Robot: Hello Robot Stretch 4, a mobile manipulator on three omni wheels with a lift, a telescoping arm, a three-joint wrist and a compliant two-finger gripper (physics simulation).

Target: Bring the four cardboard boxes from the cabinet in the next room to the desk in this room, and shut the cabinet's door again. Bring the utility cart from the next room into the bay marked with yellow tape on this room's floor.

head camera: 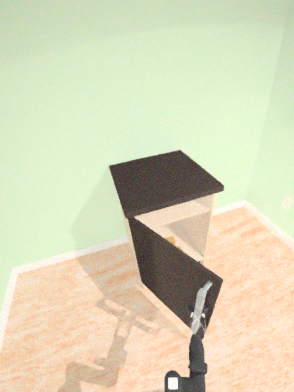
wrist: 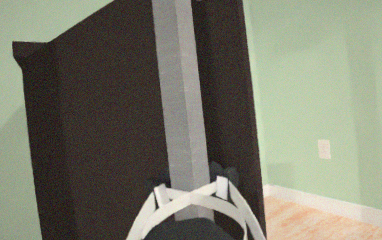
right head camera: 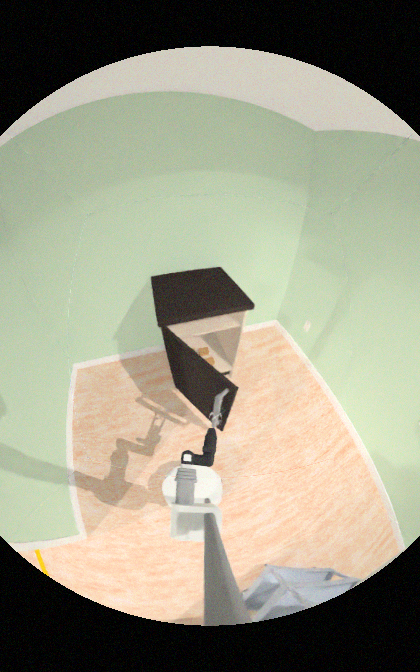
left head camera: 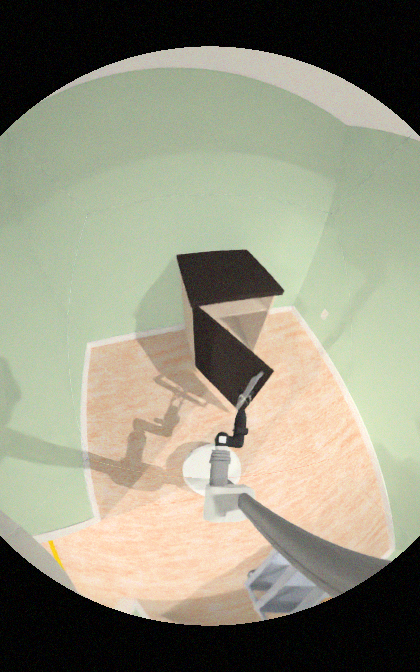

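The dark-topped cabinet (head camera: pixel 165 180) (left head camera: pixel 227 275) (right head camera: pixel 200 295) stands against the green wall. Its dark door (head camera: pixel 165 272) (left head camera: pixel 215 350) (right head camera: pixel 192 372) (wrist: pixel 110 125) is partly open. My gripper (head camera: pixel 198 316) (left head camera: pixel 244 398) (right head camera: pixel 215 417) (wrist: pixel 191 178) is shut on the grey door handle (head camera: pixel 202 295) (left head camera: pixel 254 382) (right head camera: pixel 220 397) (wrist: pixel 182 100), near its lower end. Inside the cabinet, one tan cardboard box (head camera: pixel 171 242) partly shows in the head view; two boxes (right head camera: pixel 203 351) (right head camera: pixel 209 360) show in the right head view. The door hides part of the interior. The desk does not show.
A blue-grey cart (left head camera: pixel 272 582) (right head camera: pixel 300 592) stands behind my arm, partly cut off at the bottom right of both side head views. A strip of yellow tape (left head camera: pixel 56 554) (right head camera: pixel 41 562) lies on the floor at the lower left, beyond the wall's end. Walls stand left and right.
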